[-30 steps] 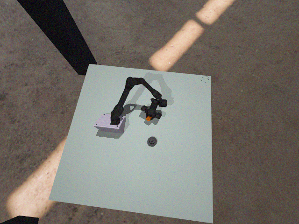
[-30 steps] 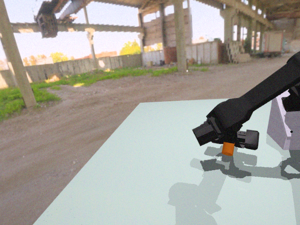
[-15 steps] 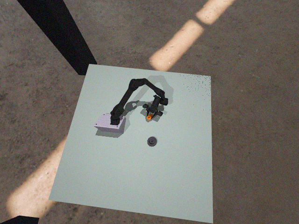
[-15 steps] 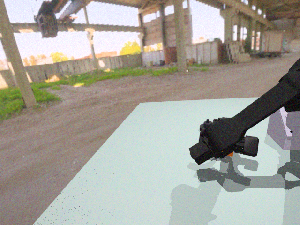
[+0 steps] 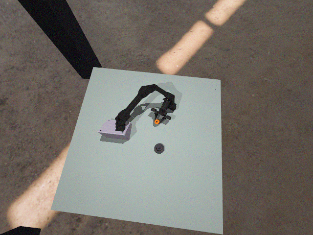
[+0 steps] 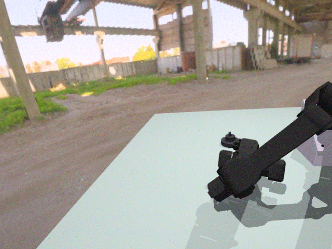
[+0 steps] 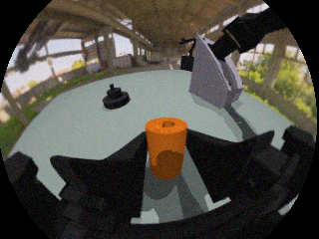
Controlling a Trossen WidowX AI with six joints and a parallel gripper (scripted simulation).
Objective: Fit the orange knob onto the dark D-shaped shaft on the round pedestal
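Now: gripper tip 1 cm to the right of the orange knob, 1 cm short of it and 1 cm above it. The rest, counted from my gripper tip: dark round pedestal (21 cm to the right, 4 cm ahead, 1 cm below).
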